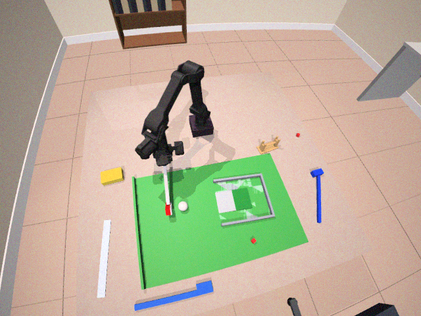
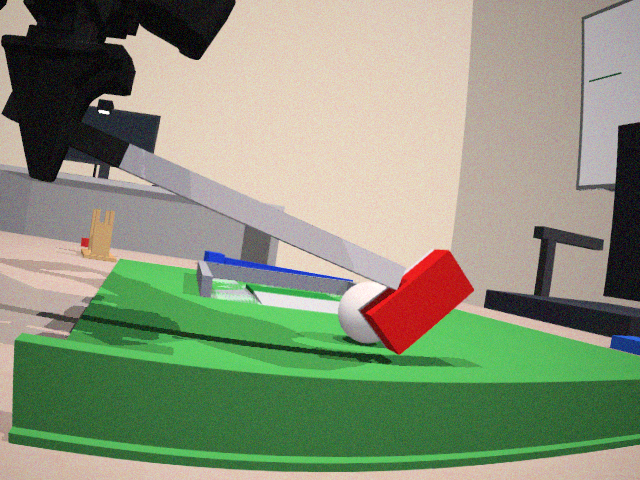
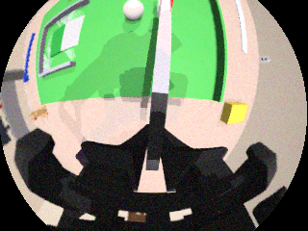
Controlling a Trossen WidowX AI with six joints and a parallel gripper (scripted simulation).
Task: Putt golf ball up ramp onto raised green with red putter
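My gripper tip is 120 mm short of the red putter and 10 mm to the right of it. From my gripper tip the other things lie so: green mat (230 mm ahead, 240 mm to the left, 80 mm below); yellow block (50 mm ahead, 260 mm to the right, 60 mm below); white golf ball (210 mm ahead, 80 mm to the left, 50 mm below).
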